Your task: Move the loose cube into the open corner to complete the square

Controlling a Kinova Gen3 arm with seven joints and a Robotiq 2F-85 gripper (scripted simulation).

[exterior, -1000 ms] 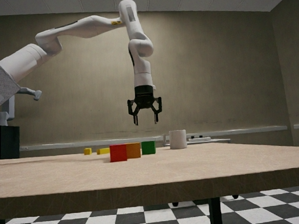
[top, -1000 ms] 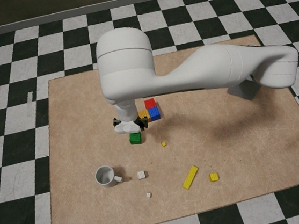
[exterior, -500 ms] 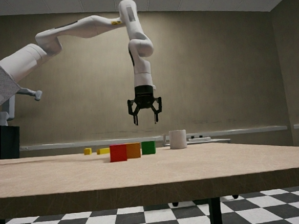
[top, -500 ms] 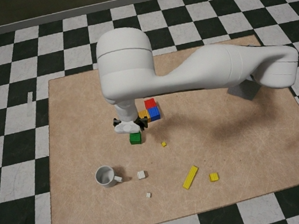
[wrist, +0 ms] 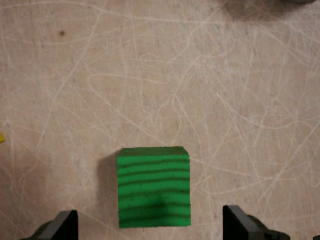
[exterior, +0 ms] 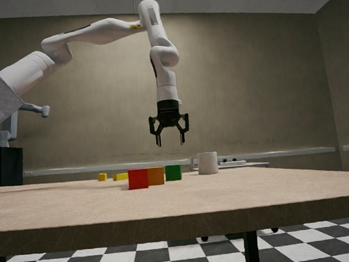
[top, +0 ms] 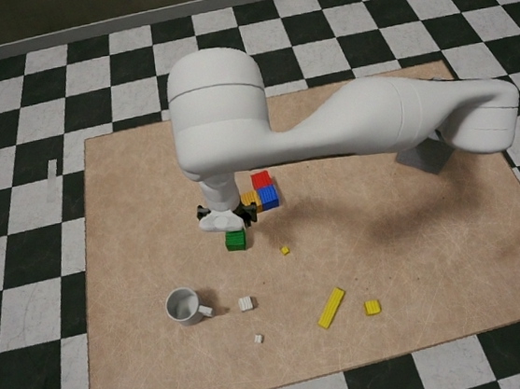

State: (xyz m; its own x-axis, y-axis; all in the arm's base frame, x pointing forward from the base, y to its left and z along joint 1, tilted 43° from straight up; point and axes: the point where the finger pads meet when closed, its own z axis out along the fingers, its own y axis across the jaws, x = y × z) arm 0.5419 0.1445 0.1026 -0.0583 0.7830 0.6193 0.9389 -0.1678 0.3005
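Right now the green cube is 100 mm below my hand. The rest, counted from my hand: blue cube 120 mm to the right, 100 mm below, 80 mm behind; then small yellow block 130 mm behind, 120 mm below, 30 mm to the left; then orange cube 110 mm to the right, 100 mm below, 40 mm behind.
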